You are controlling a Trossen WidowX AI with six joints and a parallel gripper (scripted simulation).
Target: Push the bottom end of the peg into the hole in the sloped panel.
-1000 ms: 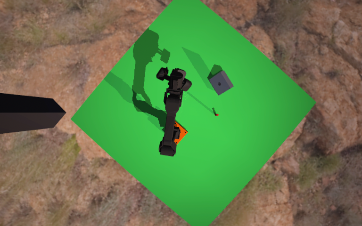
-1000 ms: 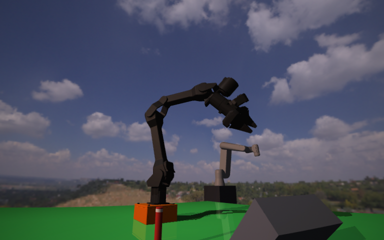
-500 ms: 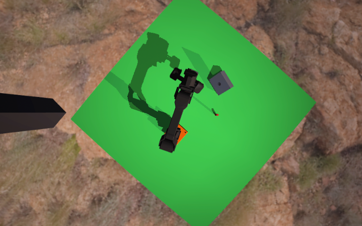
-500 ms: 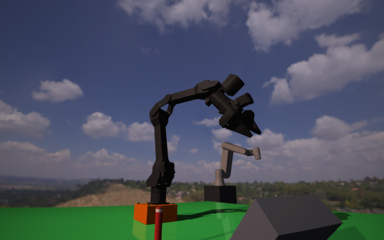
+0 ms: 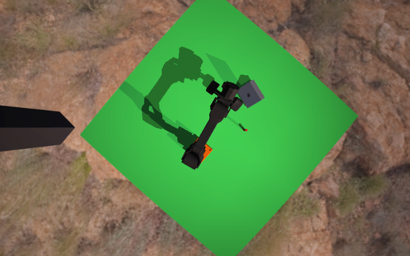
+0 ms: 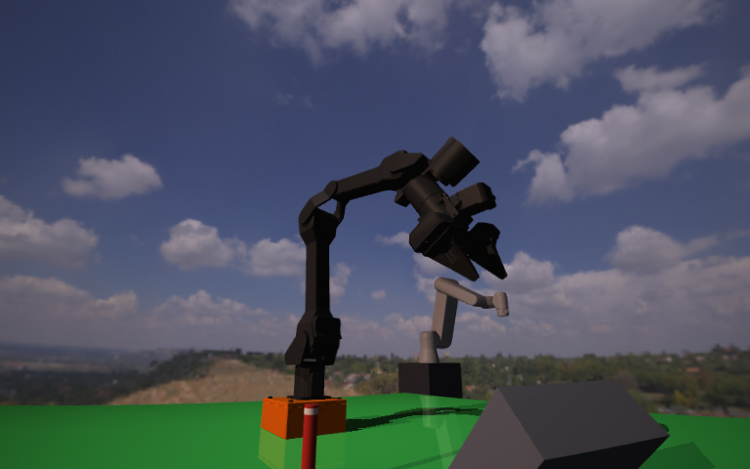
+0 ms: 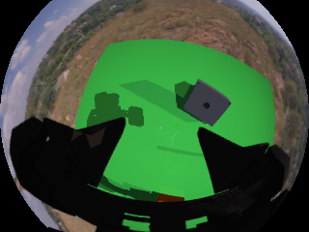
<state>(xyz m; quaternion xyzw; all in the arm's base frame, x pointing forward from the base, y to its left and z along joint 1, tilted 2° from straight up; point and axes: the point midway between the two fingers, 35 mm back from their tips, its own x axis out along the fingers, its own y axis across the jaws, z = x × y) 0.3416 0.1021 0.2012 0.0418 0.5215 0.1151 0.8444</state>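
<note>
My gripper tip is now 6 cm past the round red peg, 24 cm to the left of it and 18 cm above it. Also, from my gripper tip: sloped dark grey panel: 12 cm ahead, 11 cm to the right, 19 cm below.
</note>
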